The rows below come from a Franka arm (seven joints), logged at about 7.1 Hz.
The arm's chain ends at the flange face. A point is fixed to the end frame.
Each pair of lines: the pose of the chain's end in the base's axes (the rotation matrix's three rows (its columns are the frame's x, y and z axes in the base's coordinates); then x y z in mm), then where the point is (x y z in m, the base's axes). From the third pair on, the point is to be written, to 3 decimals.
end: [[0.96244 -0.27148 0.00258], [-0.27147 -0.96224 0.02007], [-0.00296 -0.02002 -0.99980]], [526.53 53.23 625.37]
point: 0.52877 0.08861 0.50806
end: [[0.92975 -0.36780 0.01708], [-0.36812 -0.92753 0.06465], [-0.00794 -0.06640 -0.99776]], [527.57 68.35 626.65]
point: 0.53486 0.10855 0.51112
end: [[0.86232 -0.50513 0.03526], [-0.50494 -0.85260 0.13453], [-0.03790 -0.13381 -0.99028]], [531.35 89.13 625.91]
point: 0.546 0.136 0.514
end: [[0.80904 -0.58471 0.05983], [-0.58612 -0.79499 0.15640], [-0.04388 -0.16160 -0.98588]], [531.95 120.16 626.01]
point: 0.552 0.168 0.515
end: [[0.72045 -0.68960 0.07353], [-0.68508 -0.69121 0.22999], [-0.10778 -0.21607 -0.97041]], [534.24 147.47 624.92]
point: 0.560 0.202 0.518
